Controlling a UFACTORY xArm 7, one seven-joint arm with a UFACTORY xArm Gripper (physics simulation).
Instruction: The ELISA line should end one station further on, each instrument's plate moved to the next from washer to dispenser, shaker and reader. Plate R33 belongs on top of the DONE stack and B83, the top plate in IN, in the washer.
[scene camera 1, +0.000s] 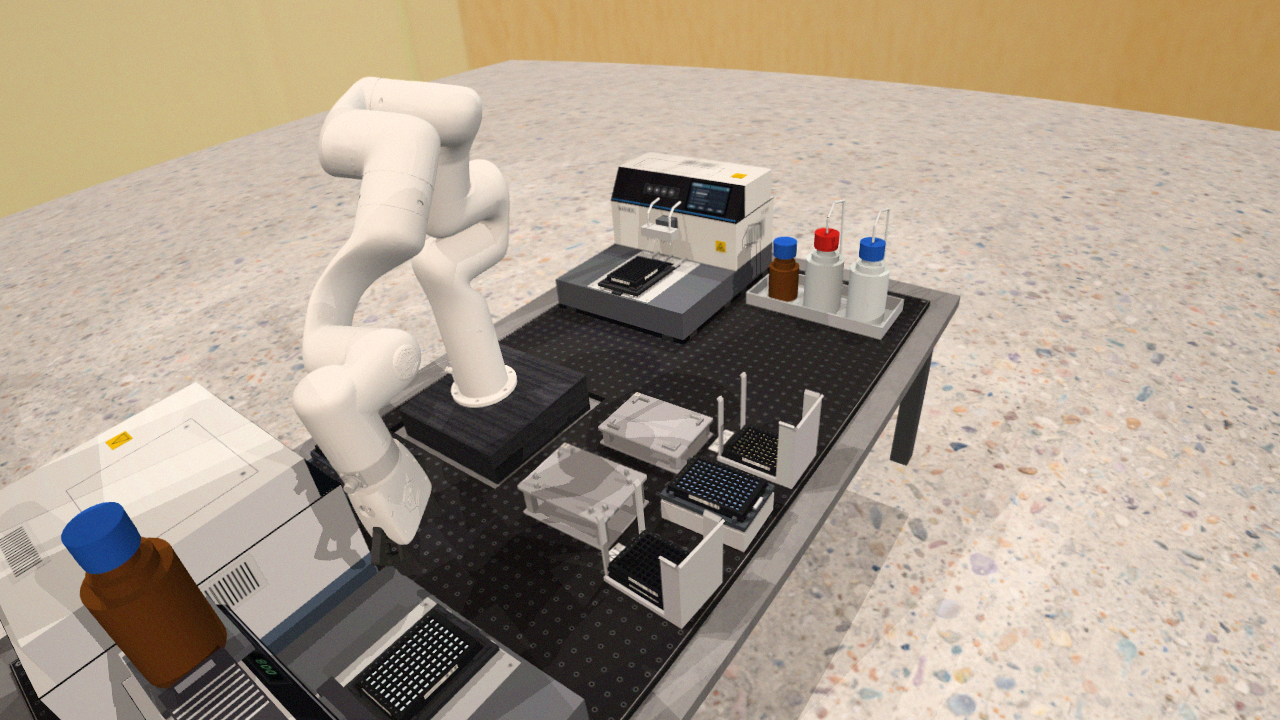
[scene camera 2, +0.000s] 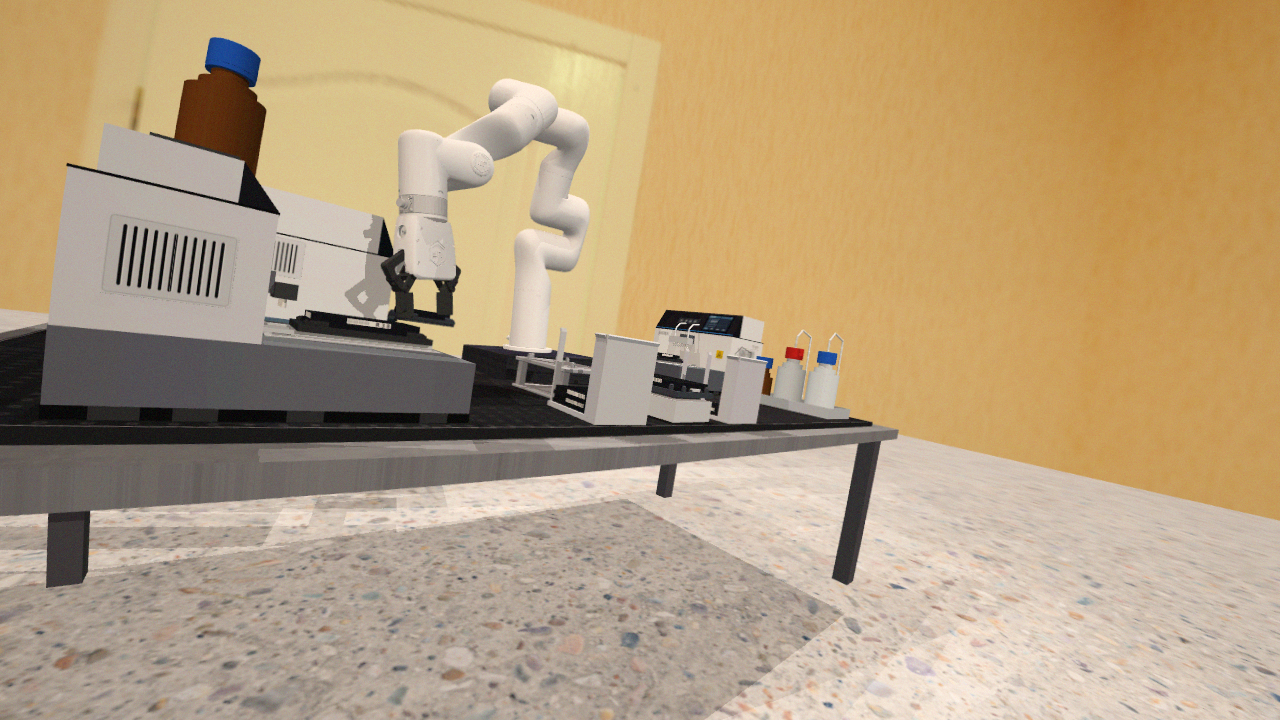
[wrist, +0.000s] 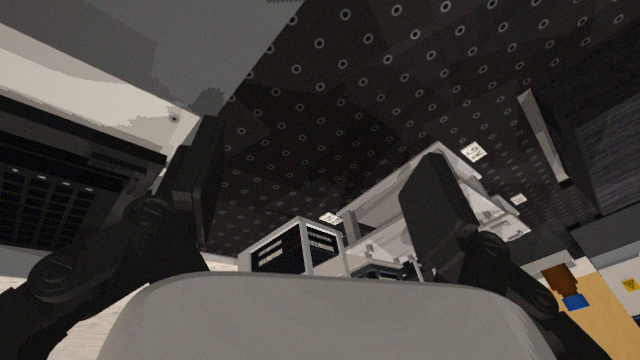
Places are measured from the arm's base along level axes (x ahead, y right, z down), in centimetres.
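Pixels of known places: gripper, fingertip midpoint: (scene camera 1: 422, 542) (scene camera 2: 426, 316) (wrist: 323, 160); arm's base at its link origin: (scene camera 1: 484, 386) (scene camera 2: 527, 350).
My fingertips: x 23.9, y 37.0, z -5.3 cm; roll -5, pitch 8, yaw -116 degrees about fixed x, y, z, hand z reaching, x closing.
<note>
Ahead of a thing's pixels: the offset from my fingertips to its top centre. "spot": to the spot under its first point.
My gripper (scene camera 1: 386, 548) (scene camera 2: 426, 307) (wrist: 323, 160) is open, low before the white reader {dx -26.5, dy +22.0, dz -15.9 cm} (scene camera 1: 295, 528). In scene camera 2 its fingertips are beside a dark flat piece {dx -24.7, dy -8.6, dz -0.9 cm} (scene camera 2: 429, 317); whether this is R33 or its carrier I cannot tell. Black plates stand in the IN rack {dx +24.8, dy -18.0, dz -1.6 cm} (scene camera 1: 693, 573) (wrist: 305, 245), the upper one {dx +26.1, dy -17.8, dz +7.6 cm} (scene camera 1: 648, 564) being B83 by the task. A plate {dx +11.8, dy +12.9, dz +1.4 cm} (scene camera 1: 420, 662) (wrist: 45, 210) lies on the dispenser, another {dx -19.4, dy -84.4, dz +0.7 cm} (scene camera 1: 637, 272) on the washer (scene camera 1: 693, 210). A blue-welled plate {dx +27.0, dy -33.0, dz +4.2 cm} (scene camera 1: 720, 488) sits on the shaker {spot: dx +33.4, dy -20.2, dz -1.6 cm} (scene camera 1: 716, 526). The DONE rack {spot: dx +35.2, dy -45.9, dz +2.1 cm} (scene camera 1: 801, 438) holds a plate {dx +28.4, dy -48.9, dz +8.9 cm} (scene camera 1: 754, 449).
Two pale stands (scene camera 1: 581, 483) (scene camera 1: 656, 425) are beside the racks and shaker. An amber bottle {spot: dx +4.3, dy +30.1, dz -23.0 cm} (scene camera 1: 147, 600) (scene camera 2: 219, 116) stands high on the dispenser (scene camera 2: 161, 241). The black arm base (scene camera 1: 528, 420) lies behind the stands. A bottle tray {spot: dx +18.7, dy -96.1, dz +9.3 cm} (scene camera 1: 810, 313) stands beside the washer.
</note>
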